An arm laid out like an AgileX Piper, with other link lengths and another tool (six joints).
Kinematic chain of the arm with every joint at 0, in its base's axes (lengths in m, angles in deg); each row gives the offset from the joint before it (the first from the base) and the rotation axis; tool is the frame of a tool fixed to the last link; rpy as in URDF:
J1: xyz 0 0 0.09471 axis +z
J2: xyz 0 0 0 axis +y
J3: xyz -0.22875 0 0.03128 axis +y
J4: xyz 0.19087 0 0.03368 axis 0.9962 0 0.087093
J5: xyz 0 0 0 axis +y
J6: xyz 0.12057 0 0.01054 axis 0.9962 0 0.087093
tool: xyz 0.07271 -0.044 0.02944 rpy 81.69 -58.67 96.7
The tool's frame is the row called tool.
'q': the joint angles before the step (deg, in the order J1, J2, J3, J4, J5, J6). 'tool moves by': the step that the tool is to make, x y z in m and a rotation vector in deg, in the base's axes. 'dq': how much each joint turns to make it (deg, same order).
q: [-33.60, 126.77, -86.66, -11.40, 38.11, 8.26]
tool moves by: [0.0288, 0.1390, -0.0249, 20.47, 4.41, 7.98]
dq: [13.27, -0.11, 0.10, 21.66, 13.14, -7.45]
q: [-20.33, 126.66, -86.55, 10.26, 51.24, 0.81]
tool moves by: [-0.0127, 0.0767, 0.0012, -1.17, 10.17, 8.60]
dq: [14.26, -0.33, 0.00, -5.00, 9.01, 9.52]
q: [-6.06, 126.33, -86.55, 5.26, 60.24, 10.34]
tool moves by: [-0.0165, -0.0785, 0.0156, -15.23, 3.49, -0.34]
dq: [-4.83, 0.00, 0.20, -18.21, 1.36, 5.90]
